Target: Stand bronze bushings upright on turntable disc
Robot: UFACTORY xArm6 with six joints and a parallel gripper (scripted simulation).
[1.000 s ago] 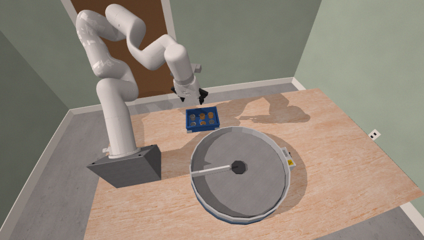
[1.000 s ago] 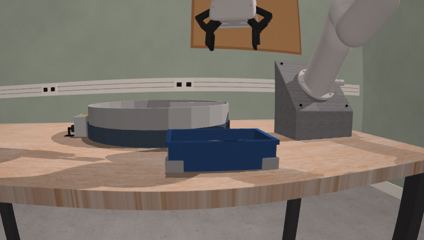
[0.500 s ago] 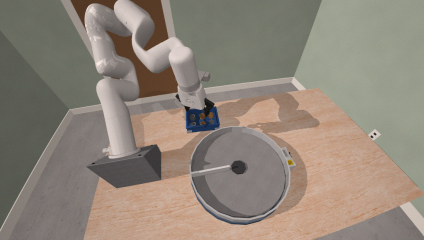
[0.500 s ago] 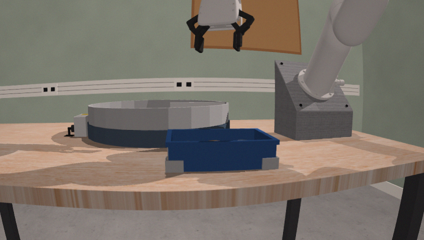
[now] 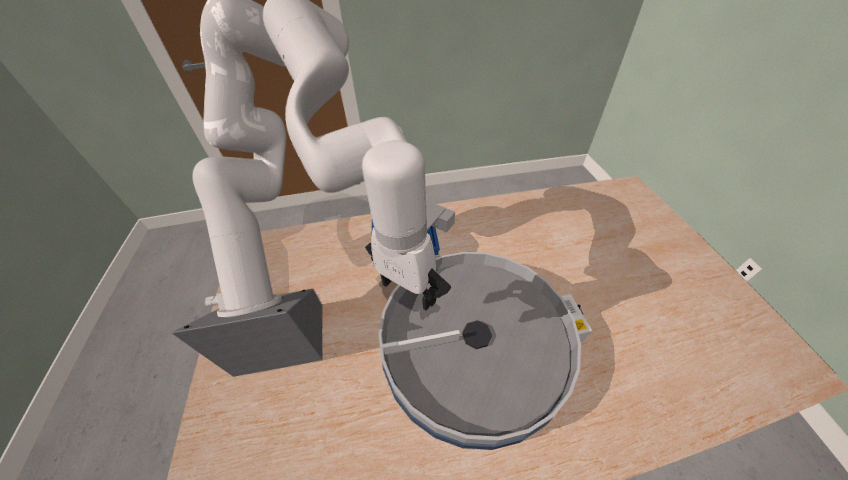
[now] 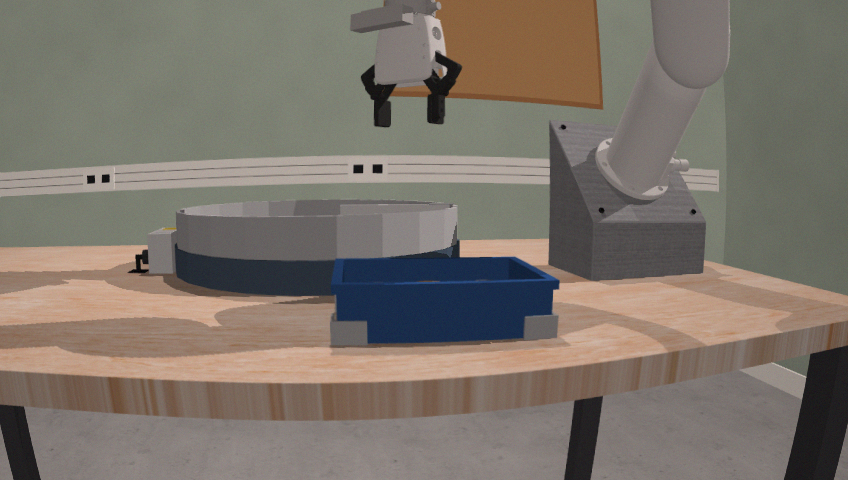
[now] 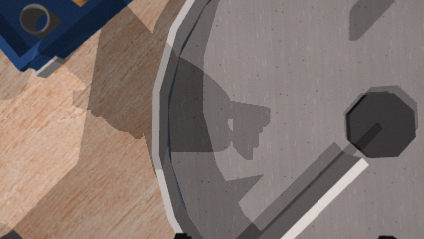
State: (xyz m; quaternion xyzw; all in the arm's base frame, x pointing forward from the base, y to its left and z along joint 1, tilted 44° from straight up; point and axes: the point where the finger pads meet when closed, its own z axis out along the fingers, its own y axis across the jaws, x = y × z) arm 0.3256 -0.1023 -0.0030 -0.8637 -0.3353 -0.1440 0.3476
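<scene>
The blue crate lies 3 cm ahead of my hand, 30 cm to the left of it and 19 cm below it. From my hand the other things lie so: turntable disc (13 cm ahead, 5 cm to the right, 16 cm below).
</scene>
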